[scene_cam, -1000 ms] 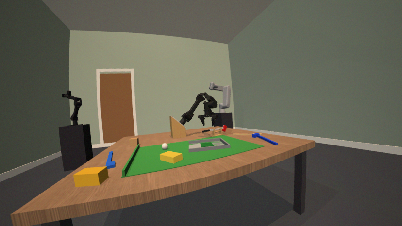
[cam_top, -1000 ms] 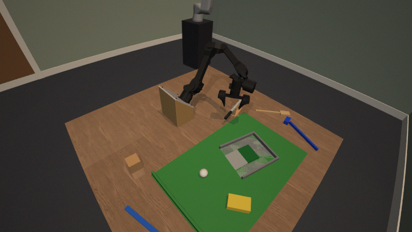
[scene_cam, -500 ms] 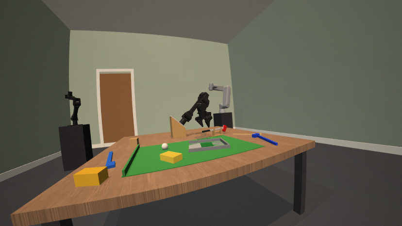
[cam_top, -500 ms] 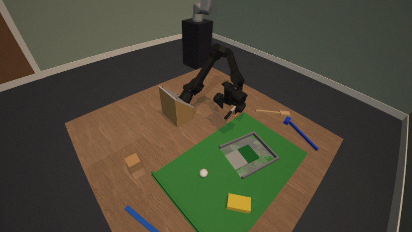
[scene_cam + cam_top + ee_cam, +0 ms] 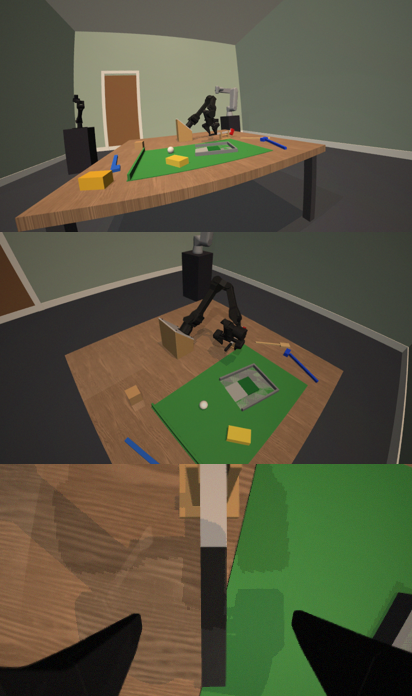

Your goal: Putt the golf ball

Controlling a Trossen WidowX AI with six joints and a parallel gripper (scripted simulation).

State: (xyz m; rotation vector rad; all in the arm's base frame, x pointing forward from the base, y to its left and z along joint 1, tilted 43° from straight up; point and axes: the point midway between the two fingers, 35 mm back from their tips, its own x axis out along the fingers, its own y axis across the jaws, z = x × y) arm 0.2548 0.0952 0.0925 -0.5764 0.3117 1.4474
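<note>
The red putter is 11 cm to the left of my gripper tip, 2 cm behind it and 1 cm below it. Also, from my gripper tip: green mat: 24 cm to the right, 22 cm ahead, 6 cm below; then wooden tool: 32 cm to the left, 21 cm ahead, 6 cm below; then wooden stand: 13 cm to the left, 3 cm below, 2 cm behind.
</note>
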